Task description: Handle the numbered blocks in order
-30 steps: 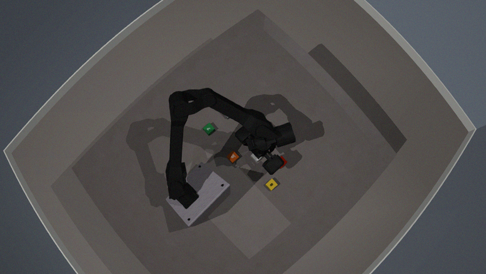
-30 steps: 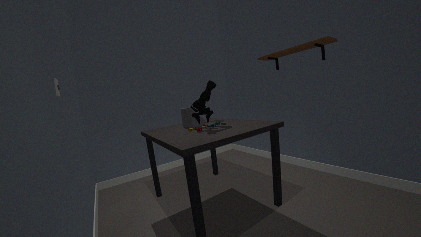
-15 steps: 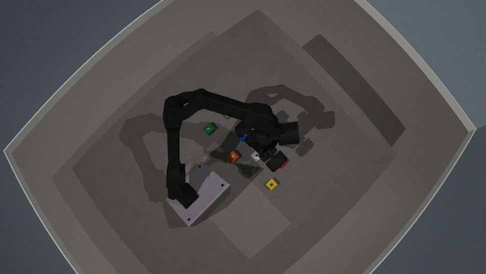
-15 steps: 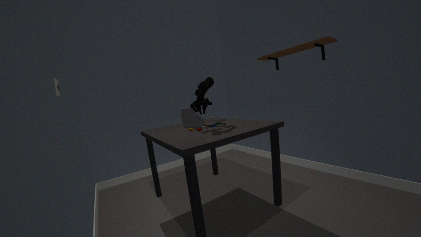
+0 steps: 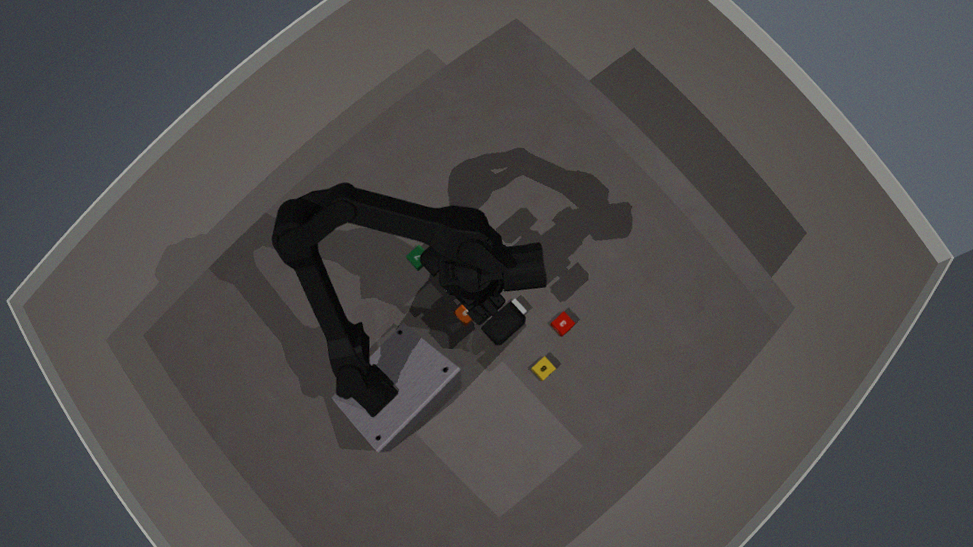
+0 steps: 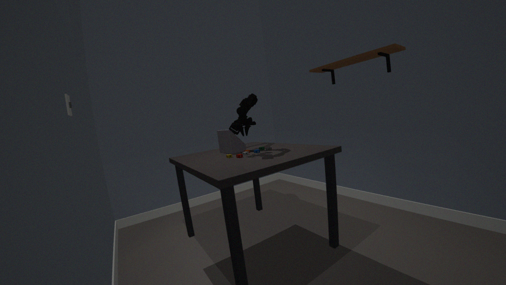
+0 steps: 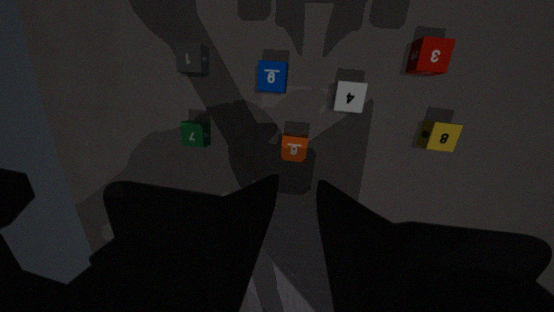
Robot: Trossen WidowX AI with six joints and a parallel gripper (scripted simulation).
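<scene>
The green block is 14 cm to the left of my gripper tip and 12 cm below it. Also, from my gripper tip: white block: 12 cm below, 6 cm ahead, 5 cm to the right; then yellow block: 17 cm to the right, 12 cm below, 2 cm ahead; then red block: 13 cm to the right, 12 cm below, 10 cm ahead.
</scene>
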